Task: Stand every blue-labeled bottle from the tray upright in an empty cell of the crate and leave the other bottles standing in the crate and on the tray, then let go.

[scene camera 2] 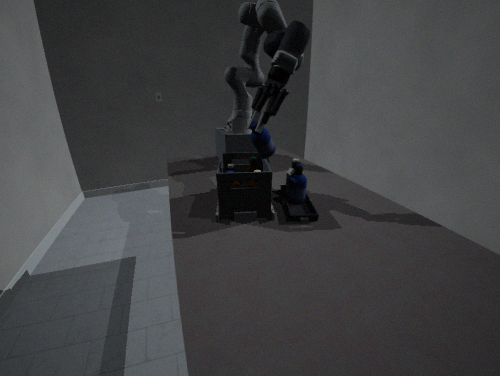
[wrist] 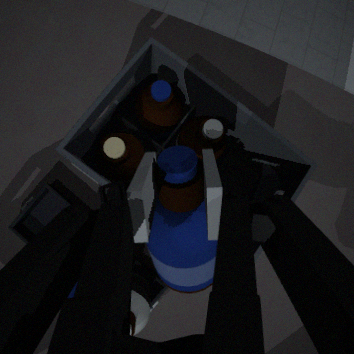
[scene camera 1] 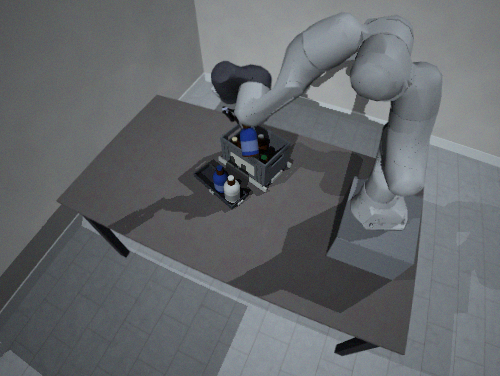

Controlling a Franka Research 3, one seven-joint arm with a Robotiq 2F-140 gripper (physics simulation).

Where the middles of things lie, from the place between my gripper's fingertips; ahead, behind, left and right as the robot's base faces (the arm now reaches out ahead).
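Scene:
Looking at the cream-capped bottle (wrist: 117,154), I find that my hand is 30 mm to the left of it and 70 mm short of it, and 210 mm above it.

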